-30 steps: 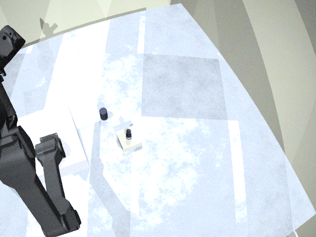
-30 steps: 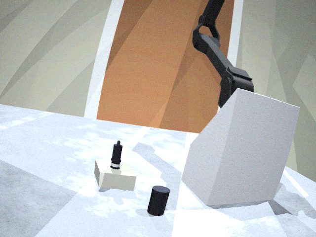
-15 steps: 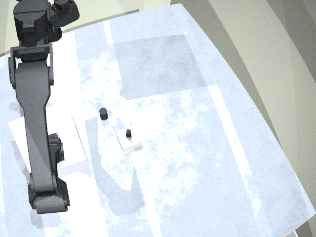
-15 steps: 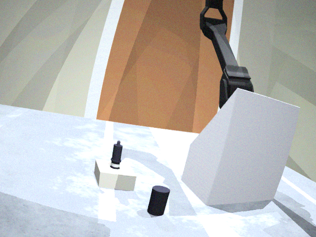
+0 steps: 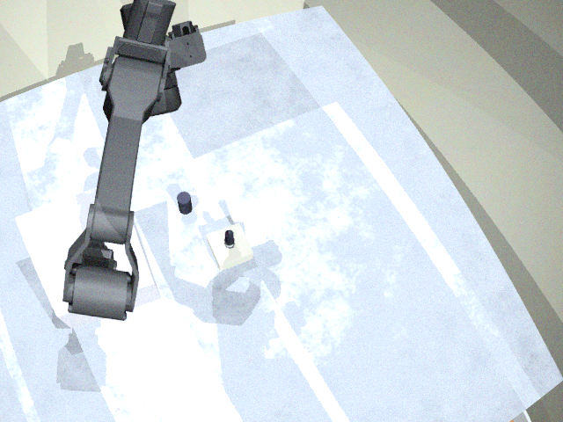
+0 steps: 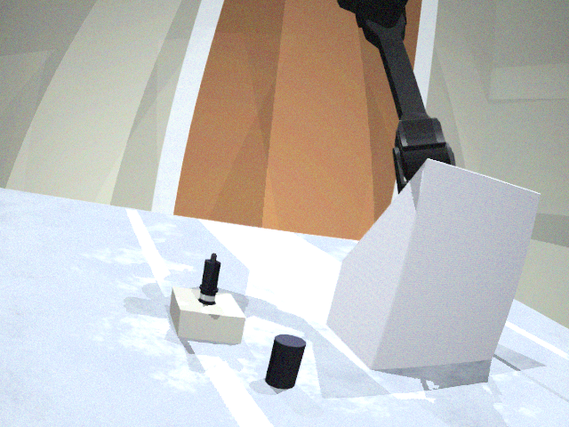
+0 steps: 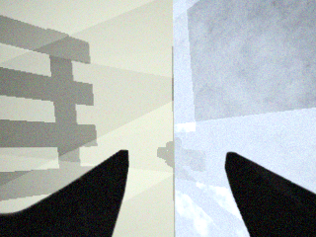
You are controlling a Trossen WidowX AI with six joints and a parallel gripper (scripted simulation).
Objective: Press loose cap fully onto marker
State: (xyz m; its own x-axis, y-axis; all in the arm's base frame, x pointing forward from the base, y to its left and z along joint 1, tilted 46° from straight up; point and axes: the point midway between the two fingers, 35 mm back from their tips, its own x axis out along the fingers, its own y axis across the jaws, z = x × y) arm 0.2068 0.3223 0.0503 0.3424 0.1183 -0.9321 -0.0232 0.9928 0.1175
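My gripper tip is 370 mm above the dark cap, 100 mm to the left of it and 10 mm past it. Also, from my gripper tip: cream holder block 380 mm below, 220 mm to the right, 50 mm ahead.
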